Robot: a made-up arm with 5 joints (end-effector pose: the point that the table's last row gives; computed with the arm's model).
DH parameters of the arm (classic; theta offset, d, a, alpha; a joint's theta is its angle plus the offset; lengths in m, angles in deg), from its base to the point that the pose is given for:
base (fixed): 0 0 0.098 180
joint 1: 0 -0.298 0.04 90
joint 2: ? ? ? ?
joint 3: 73.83 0 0.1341 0
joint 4: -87.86 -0.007 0 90
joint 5: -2.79 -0.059 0 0
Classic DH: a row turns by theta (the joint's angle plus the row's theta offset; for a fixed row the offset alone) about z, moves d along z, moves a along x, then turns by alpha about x.
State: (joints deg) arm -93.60 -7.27 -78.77 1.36 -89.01
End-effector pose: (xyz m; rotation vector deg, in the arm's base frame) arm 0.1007 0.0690 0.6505 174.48 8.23 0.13
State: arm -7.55 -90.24 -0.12 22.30 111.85
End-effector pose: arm -0.0001 -0.0201 0.5251 -128.77 -105.19 27.44
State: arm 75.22 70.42 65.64 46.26 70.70
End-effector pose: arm 0.1035 -0.0483 0.2193 87.64 29.21 -5.65
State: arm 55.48 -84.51 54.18 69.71 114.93
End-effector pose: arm 0.1190 -0.0429 0.3863 -52.31 -5.67 52.81
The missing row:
joint 2: -75.96 0 0.1608 0
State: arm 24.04 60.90 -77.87 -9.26 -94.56
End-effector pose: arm 0.4376 -0.1591 0.4097 78.73 -105.79 -71.55
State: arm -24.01 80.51 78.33 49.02 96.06
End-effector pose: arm 0.1237 0.0038 0.2598 75.22 108.91 68.09
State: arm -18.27 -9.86 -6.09 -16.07 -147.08
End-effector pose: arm 0.3179 0.0652 0.5313 139.44 -14.48 -70.86
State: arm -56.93 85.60 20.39 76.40 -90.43
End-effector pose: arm 0.1625 0.0862 0.1433 -90.50 24.12 -27.97
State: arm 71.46 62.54 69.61 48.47 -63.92
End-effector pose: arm 0.1076 -0.0507 0.2333 4.59 110.76 -102.42
